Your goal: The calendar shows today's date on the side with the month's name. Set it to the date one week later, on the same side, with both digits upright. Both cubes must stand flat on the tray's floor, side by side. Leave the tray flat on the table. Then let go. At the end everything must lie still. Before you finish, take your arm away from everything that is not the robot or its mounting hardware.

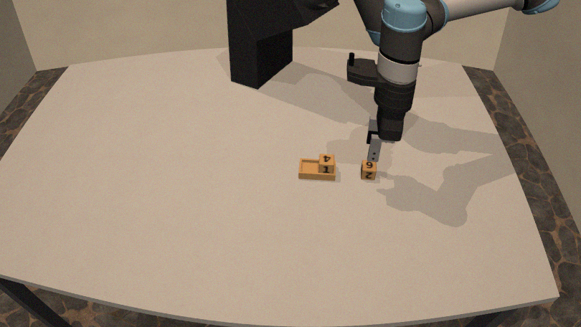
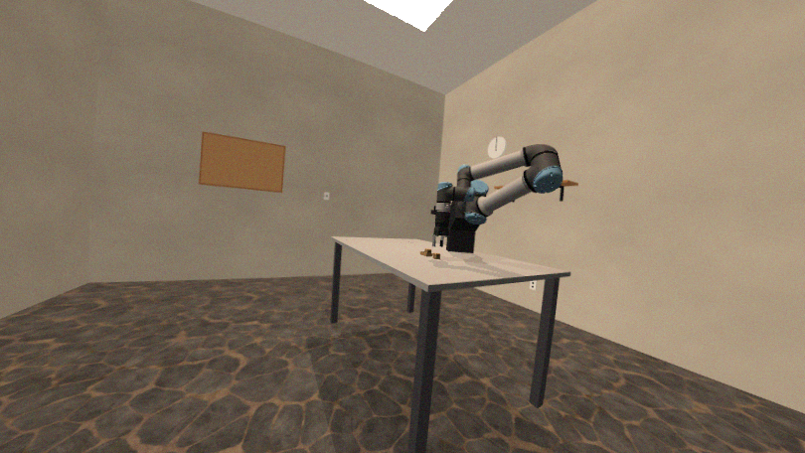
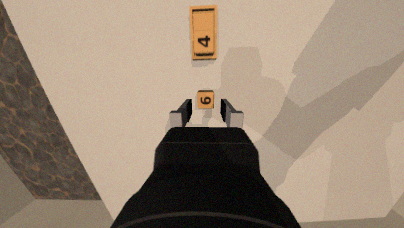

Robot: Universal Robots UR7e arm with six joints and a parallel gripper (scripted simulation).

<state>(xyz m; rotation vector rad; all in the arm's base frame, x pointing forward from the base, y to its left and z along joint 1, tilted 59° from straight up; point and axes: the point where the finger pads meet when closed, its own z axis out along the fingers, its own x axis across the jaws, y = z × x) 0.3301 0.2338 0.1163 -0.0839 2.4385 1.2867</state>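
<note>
Now: the cube 7 cm below my hand. The rest, counted from my hand: orange tray: 3 cm ahead, 10 cm to the right, 8 cm below.
</note>
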